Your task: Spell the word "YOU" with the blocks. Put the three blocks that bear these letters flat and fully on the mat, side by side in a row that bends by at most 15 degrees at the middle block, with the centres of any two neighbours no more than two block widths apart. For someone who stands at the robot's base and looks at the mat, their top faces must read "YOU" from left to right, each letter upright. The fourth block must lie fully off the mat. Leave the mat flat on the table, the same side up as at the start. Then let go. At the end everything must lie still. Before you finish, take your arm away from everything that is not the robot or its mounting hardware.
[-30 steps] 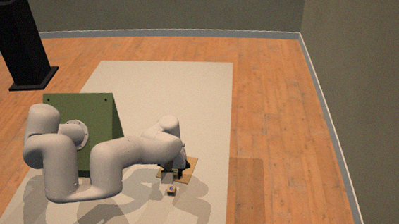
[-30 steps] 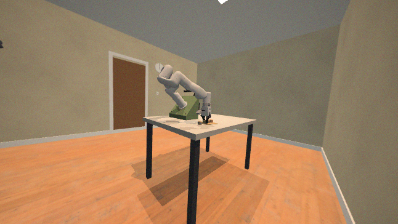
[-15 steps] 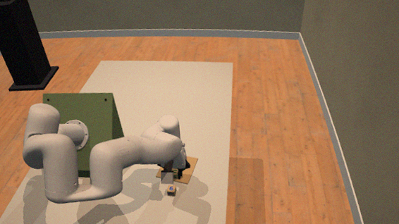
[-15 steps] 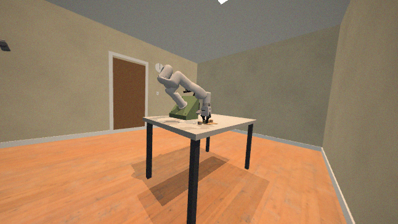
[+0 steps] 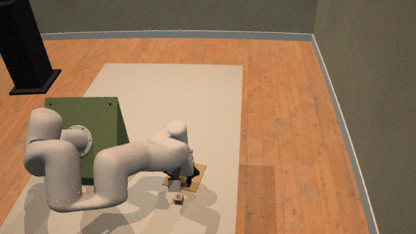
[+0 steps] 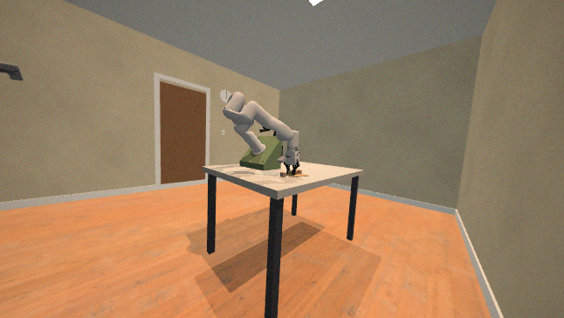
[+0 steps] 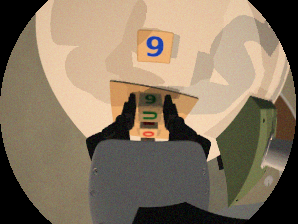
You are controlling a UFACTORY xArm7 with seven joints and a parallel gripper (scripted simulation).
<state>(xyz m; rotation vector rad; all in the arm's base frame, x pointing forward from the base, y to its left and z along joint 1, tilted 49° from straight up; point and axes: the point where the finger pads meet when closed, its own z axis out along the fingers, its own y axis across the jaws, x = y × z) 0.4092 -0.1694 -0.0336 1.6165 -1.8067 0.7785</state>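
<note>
The red block lies 5 cm to the left of my hand and 1 cm below it. The rest, counted from my hand: tan mat 5 cm to the left, 2 cm below.
</note>
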